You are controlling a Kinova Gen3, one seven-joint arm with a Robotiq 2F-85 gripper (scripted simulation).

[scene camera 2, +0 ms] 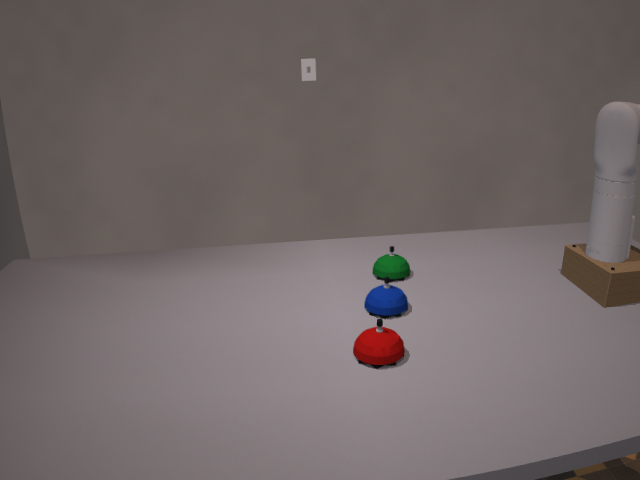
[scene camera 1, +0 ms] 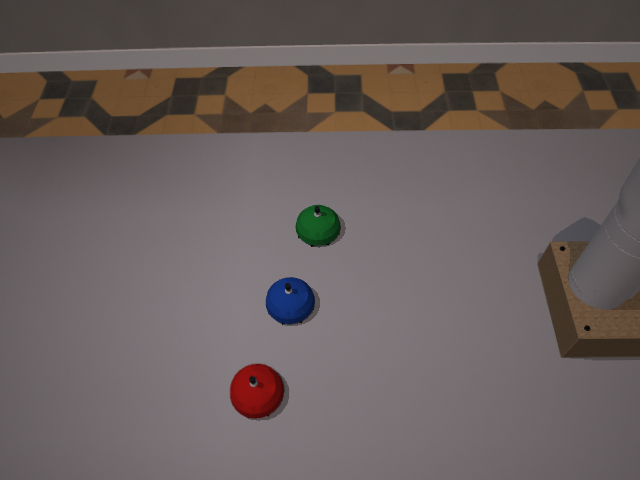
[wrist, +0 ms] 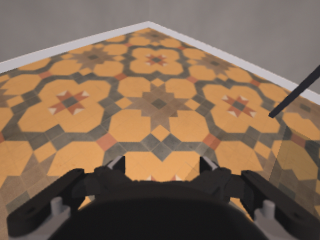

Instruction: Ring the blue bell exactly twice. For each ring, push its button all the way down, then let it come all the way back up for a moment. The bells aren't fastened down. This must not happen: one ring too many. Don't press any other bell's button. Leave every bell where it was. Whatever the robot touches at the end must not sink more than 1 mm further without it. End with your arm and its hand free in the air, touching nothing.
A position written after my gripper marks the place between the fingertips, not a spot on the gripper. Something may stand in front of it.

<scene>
I see my gripper (wrist: 162,164), a red bell (scene camera 1: 258,398), a green bell (scene camera 1: 316,225) and a blue bell (scene camera 1: 292,307).
The red bell also shows in scene camera 2 (scene camera 2: 377,346). The green bell shows as well in scene camera 2 (scene camera 2: 391,265). The blue bell is seen too in scene camera 2 (scene camera 2: 381,300). The wrist view does not show the red bell: it is out of frame. The wrist view does not show the green bell: it is out of frame.
</scene>
